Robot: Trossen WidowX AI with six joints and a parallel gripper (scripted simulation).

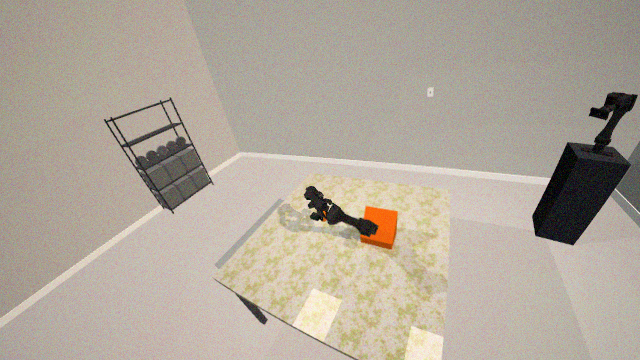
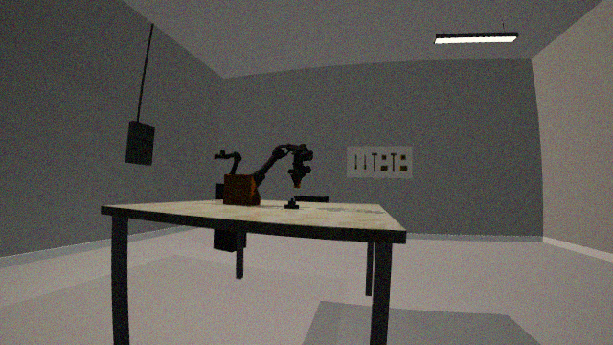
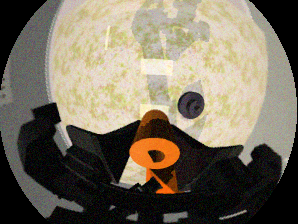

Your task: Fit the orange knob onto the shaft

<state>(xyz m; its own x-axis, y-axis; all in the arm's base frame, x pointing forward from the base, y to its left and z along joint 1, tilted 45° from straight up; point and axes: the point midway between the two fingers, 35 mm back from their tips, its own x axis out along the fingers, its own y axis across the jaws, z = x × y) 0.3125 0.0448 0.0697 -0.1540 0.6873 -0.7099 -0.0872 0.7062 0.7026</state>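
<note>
My gripper tip is now 11 cm to the left of the dark pedestal, 10 cm above it and 2 cm short of it. The rest, counted from my gripper tip: orange knob 2 cm above.
</note>
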